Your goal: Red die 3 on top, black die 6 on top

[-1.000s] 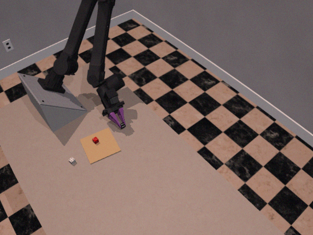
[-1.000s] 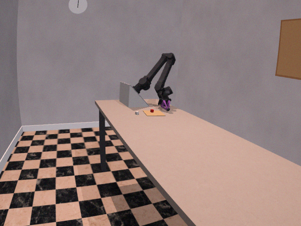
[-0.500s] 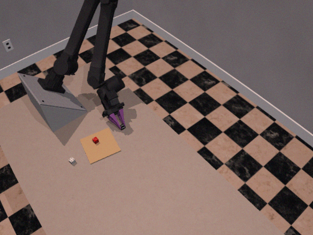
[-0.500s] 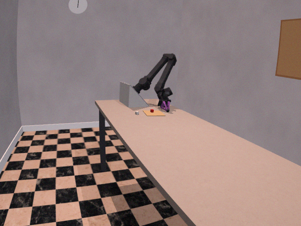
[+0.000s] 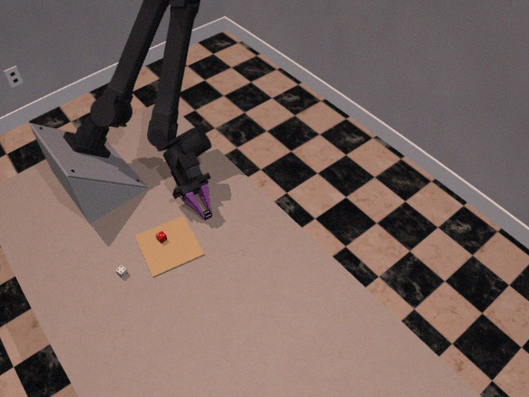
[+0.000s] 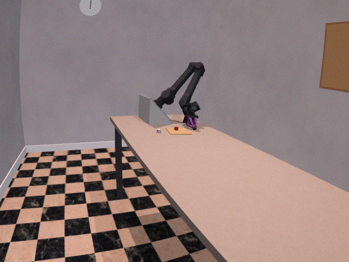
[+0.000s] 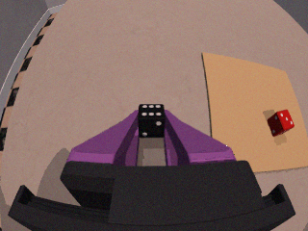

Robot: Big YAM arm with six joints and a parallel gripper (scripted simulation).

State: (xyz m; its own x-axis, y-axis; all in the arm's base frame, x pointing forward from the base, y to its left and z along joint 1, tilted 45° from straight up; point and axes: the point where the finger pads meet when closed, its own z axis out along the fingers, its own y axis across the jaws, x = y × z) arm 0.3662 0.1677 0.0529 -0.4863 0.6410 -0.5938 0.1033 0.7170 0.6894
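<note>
My gripper is now right at the black die. The rest, counted from my hand: orange mat (10 mm ahead, 130 mm to the right, 20 mm below); white die (10 mm ahead, 260 mm to the right, 10 mm below); red die (10 mm behind, 130 mm to the right).
</note>
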